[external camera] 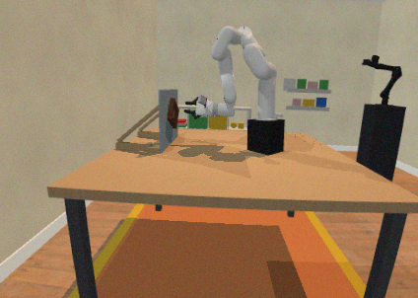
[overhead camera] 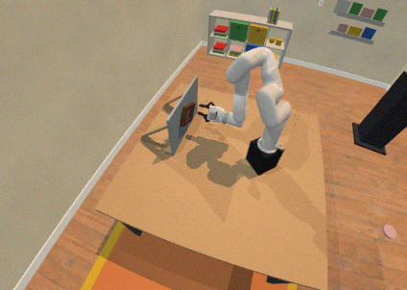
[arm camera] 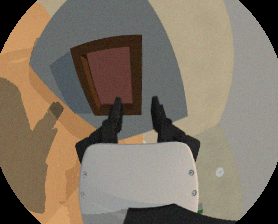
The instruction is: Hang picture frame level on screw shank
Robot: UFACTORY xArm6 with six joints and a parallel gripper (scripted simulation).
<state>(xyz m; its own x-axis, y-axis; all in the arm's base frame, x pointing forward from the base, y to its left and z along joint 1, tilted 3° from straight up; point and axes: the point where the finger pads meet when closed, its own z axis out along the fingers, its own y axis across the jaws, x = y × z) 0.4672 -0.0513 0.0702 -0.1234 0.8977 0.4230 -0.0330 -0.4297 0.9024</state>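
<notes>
The brown picture frame is 90 mm ahead of my hand, 40 mm to the left of it and 40 mm below it. Round my hand: grey panel (100 mm ahead, 30 mm to the left, 60 mm below).
</notes>
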